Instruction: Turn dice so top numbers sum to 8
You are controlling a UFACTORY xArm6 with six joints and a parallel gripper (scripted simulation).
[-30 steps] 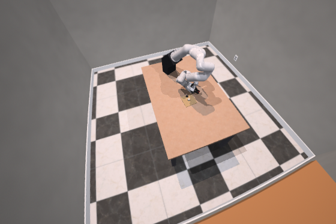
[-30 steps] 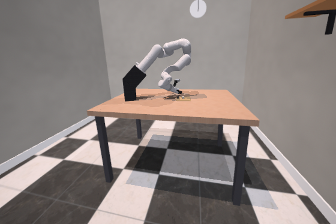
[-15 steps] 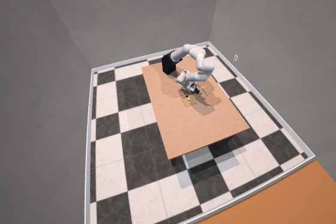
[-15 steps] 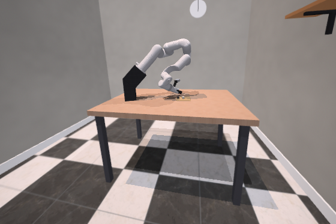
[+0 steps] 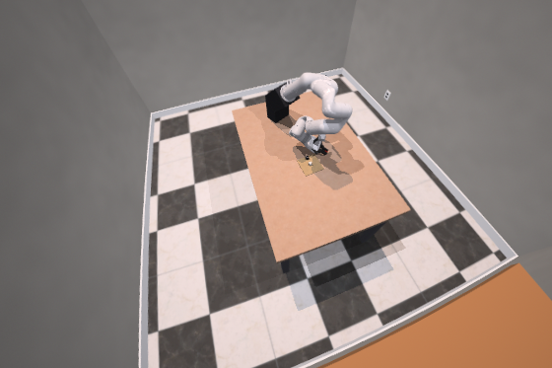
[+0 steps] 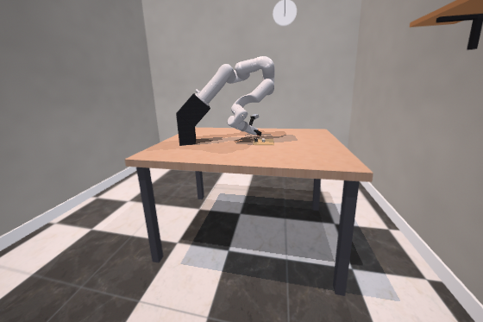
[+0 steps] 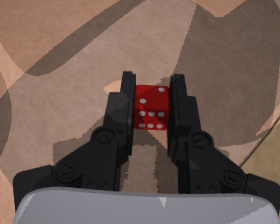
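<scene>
Right now the white die is 80 mm ahead of my hand, 110 mm to the right of it and 20 mm below it. The rest, counted from my hand: tan mat (80 mm ahead, 110 mm to the right, 30 mm below); then red die (10 mm to the left, 10 mm below).
</scene>
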